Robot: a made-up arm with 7 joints.
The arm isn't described. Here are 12 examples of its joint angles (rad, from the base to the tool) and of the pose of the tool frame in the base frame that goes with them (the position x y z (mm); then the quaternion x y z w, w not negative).
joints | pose
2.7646 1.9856 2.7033 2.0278 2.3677 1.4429 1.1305 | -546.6 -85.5 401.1 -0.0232 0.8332 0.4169 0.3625
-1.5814 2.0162 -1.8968 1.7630 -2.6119 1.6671 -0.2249 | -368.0 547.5 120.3 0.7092 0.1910 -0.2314 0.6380
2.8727 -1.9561 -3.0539 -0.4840 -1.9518 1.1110 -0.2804 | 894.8 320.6 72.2 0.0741 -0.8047 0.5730 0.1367
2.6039 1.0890 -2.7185 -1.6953 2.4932 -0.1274 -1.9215 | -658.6 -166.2 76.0 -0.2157 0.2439 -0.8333 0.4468
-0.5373 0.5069 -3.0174 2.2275 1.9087 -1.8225 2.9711 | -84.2 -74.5 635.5 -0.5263 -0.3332 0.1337 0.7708
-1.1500 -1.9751 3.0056 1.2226 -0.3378 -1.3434 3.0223 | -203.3 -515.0 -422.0 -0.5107 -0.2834 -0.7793 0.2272
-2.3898 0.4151 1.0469 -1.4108 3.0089 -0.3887 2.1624 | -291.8 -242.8 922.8 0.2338 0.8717 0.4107 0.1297
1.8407 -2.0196 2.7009 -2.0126 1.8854 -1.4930 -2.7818 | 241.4 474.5 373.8 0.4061 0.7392 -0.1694 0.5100
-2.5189 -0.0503 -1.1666 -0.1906 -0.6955 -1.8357 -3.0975 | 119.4 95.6 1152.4 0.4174 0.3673 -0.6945 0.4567
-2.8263 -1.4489 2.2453 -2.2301 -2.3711 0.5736 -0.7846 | 139.0 -312.3 476.9 0.3816 0.7634 0.1323 0.5041
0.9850 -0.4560 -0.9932 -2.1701 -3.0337 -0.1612 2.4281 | -467.4 67.5 407.0 0.3486 0.2865 0.8187 0.3552
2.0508 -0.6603 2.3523 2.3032 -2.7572 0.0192 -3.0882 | -58.4 430.9 258.5 -0.0013 0.2822 -0.4691 0.8368
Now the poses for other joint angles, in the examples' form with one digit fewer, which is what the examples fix.
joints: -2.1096 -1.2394 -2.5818 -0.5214 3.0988 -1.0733 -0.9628
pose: 522 -699 677 -0.260 -0.593 -0.583 0.491
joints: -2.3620 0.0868 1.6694 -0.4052 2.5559 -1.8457 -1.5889
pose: -141 15 1153 0.686 -0.209 -0.011 0.697
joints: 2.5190 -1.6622 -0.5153 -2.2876 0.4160 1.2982 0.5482
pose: 112 358 -96 0.418 -0.244 0.497 0.720
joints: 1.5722 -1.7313 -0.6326 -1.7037 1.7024 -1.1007 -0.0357
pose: -232 445 -228 0.220 -0.067 -0.969 0.093
